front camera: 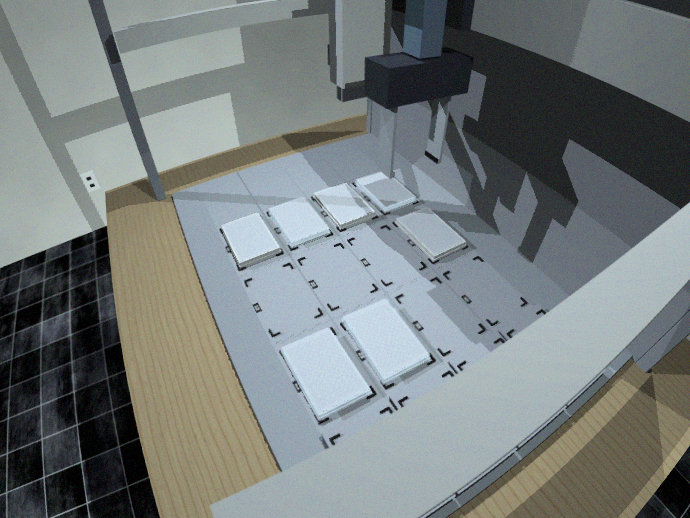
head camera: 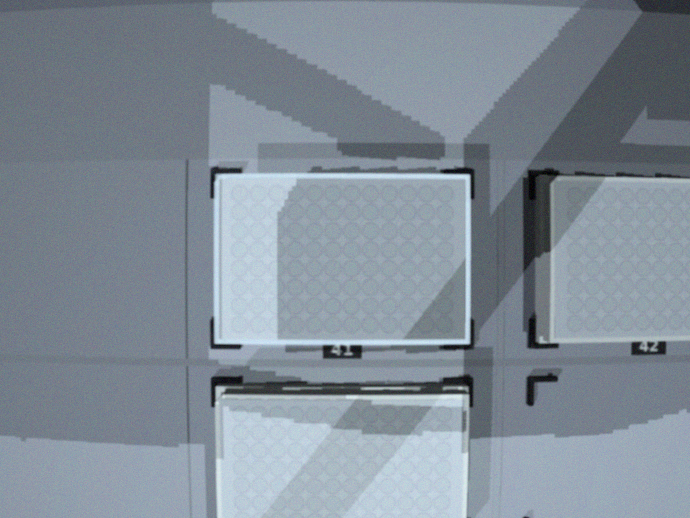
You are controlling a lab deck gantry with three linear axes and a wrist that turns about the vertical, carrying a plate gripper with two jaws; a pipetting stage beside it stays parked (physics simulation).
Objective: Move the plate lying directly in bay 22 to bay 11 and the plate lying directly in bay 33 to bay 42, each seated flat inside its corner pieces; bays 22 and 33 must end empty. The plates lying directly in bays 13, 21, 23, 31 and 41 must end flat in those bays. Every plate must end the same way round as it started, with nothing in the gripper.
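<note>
A plate sits flat in bay 11 and a plate sits flat in bay 42, inside their corner pieces. Bay 22 and bay 33 hold no plate. Other plates lie flat in bay 21, bay 31, bay 41, bay 13 and bay 23. My gripper is open and empty, with its jaws apart above the bay 41 area. The jaws do not show in the head view.
The parked pipetting stage stands behind the gripper. A grey post rises at the back left of the deck. A pale beam crosses the foreground and hides the near right part of the deck. Shadows fall across several bays.
</note>
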